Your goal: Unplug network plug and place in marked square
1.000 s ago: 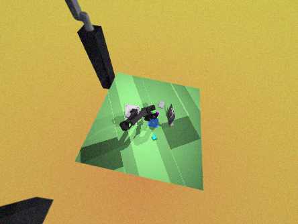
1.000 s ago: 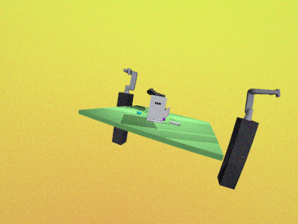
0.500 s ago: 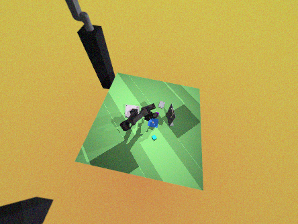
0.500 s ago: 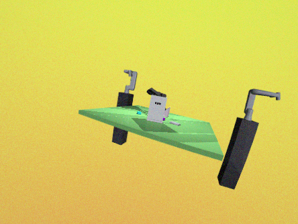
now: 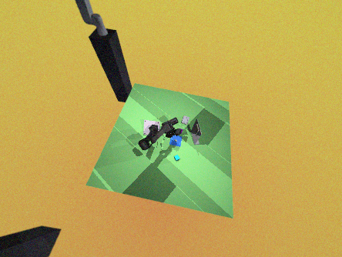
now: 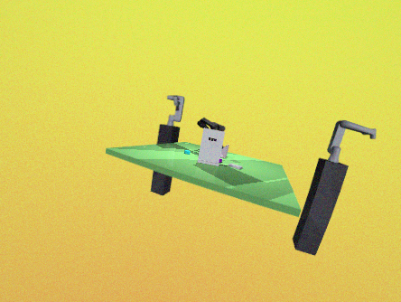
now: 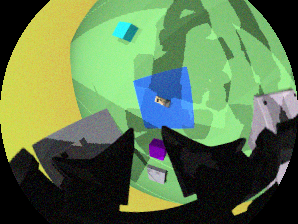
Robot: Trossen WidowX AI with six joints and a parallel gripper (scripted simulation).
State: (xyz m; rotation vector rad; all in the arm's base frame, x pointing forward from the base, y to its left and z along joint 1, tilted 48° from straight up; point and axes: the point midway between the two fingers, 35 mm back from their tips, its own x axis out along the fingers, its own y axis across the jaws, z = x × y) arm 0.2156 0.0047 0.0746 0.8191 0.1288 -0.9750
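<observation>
Now: gripper tip 10 cm to the right of the purple cube, 8 cm above it and 4 cm short of it. From my gripper tip the other things lie so: grey upright panel 20 cm ahead, 6 cm to the left, 3 cm above; grey square patch 26 cm to the left, 9 cm ahead, 8 cm below; cyan cube 20 cm to the right, 8 cm below, 5 cm ahead.
</observation>
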